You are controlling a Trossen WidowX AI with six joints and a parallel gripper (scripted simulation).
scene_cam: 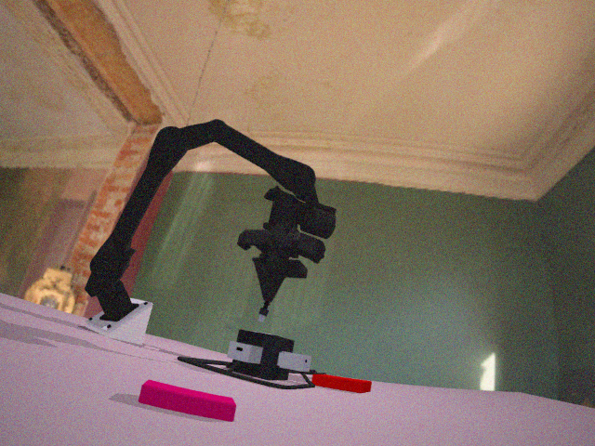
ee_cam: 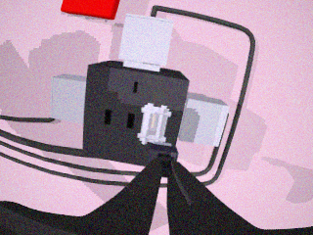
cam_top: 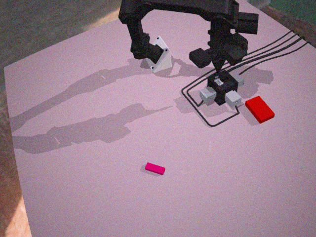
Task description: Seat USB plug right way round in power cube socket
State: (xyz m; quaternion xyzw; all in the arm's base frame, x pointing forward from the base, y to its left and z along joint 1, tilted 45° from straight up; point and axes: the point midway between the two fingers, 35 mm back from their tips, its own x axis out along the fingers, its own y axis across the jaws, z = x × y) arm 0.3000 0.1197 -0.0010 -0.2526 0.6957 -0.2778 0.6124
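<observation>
Right now my gripper tip is 20 mm above the USB plug. From my gripper tip the other things lie so: magenta block 140 mm ahead, 320 mm to the right, 130 mm below; then red block 130 mm ahead, 90 mm to the left, 120 mm below.
</observation>
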